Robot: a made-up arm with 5 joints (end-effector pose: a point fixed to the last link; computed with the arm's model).
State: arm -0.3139 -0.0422 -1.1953 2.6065 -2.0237
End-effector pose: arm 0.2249 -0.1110 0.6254 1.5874 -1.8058 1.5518
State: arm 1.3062 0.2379 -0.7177 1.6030 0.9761
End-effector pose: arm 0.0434 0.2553 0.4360 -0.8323 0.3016 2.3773
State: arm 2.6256 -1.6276 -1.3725 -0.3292 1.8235
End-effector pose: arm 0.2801 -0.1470 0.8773 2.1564 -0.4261 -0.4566
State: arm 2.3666 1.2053 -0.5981 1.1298 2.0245
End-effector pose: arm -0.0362 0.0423 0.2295 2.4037 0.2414 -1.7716
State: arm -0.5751 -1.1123 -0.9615 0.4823 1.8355
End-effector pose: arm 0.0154 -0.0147 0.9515 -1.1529 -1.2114 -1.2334
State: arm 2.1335 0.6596 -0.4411 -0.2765 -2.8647
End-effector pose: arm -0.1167 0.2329 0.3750 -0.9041 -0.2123 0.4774
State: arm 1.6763 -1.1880 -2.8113 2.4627 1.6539
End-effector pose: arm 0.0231 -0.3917 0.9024 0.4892 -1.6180 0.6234
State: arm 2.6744 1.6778 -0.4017 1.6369 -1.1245
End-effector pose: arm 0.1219 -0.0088 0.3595 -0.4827 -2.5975 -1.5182
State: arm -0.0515 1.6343 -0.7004 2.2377 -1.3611
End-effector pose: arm -0.1088 -0.0210 0.3093 2.1641 -0.0566 -0.0471
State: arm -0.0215 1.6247 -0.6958 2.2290 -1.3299
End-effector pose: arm -0.1058 -0.0232 0.3094 2.1651 0.0017 0.0029
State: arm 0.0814 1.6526 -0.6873 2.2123 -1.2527
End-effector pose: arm -0.1081 -0.0310 0.3121 2.1595 0.2080 0.0850
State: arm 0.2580 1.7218 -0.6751 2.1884 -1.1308
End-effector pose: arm -0.1143 -0.0474 0.3184 2.1166 0.5626 0.1924
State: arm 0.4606 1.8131 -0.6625 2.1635 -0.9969
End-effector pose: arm -0.1186 -0.0714 0.3280 2.0146 0.9636 0.2919
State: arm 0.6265 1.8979 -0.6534 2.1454 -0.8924
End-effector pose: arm -0.1182 -0.0949 0.3383 1.8891 1.2825 0.3501
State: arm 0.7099 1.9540 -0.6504 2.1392 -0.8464
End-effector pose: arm -0.1176 -0.1090 0.3455 1.8112 1.4382 0.3554
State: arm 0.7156 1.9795 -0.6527 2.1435 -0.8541
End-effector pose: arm -0.1203 -0.1128 0.3483 1.8044 1.4486 0.3226
